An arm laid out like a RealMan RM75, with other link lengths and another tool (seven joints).
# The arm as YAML. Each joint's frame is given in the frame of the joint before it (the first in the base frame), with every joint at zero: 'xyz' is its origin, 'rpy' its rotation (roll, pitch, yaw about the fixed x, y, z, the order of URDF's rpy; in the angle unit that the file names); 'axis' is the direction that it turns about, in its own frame. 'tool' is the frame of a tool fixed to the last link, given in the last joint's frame.
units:
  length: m
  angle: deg
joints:
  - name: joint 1
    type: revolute
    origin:
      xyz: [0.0, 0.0, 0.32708]
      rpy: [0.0, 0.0, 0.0]
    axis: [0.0, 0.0, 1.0]
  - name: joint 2
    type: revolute
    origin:
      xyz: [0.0, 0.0, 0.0]
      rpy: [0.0, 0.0, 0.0]
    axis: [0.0, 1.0, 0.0]
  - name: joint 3
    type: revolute
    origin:
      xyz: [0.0, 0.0, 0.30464]
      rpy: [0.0, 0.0, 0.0]
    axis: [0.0, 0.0, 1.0]
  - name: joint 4
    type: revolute
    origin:
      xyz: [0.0, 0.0, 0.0]
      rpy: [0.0, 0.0, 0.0]
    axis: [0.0, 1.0, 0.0]
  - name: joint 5
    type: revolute
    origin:
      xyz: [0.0, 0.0, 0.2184]
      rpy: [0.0, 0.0, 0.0]
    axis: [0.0, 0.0, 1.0]
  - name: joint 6
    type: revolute
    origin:
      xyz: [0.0, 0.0, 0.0]
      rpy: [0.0, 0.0, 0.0]
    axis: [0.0, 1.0, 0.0]
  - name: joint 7
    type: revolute
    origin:
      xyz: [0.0, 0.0, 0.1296]
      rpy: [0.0, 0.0, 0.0]
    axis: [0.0, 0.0, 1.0]
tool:
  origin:
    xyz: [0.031, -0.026, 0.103]
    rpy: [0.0, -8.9, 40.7]
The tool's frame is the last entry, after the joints.
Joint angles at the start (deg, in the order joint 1, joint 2, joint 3, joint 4, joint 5, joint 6, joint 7):
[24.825, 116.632, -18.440, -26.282, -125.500, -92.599, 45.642]
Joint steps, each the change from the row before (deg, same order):
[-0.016, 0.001, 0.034, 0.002, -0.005, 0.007, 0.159]
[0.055, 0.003, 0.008, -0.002, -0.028, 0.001, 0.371]
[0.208, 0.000, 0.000, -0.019, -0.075, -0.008, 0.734]
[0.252, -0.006, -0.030, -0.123, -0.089, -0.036, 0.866]
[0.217, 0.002, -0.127, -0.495, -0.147, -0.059, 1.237]
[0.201, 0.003, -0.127, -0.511, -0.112, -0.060, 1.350]
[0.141, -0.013, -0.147, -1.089, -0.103, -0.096, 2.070]
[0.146, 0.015, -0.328, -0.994, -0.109, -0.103, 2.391]
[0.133, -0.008, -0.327, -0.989, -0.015, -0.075, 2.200]
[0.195, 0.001, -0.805, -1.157, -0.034, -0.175, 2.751]
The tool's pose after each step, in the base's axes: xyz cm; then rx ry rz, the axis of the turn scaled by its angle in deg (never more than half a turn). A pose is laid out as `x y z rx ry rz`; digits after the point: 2 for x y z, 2 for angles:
37.48 36.48 -0.28 -133.42 67.11 59.22
37.46 36.49 -0.30 -133.30 67.55 59.30
37.35 36.57 -0.34 -133.19 68.30 59.44
37.23 36.68 -0.36 -133.12 69.08 59.53
37.19 36.80 -0.28 -133.01 70.03 59.32
37.15 36.92 -0.19 -132.79 71.11 59.14
37.23 37.10 0.12 -132.19 72.59 58.68
37.26 37.20 0.30 -131.60 74.58 58.25
37.30 37.33 0.54 -130.96 76.27 57.84
37.24 37.41 0.68 -130.65 78.45 57.15

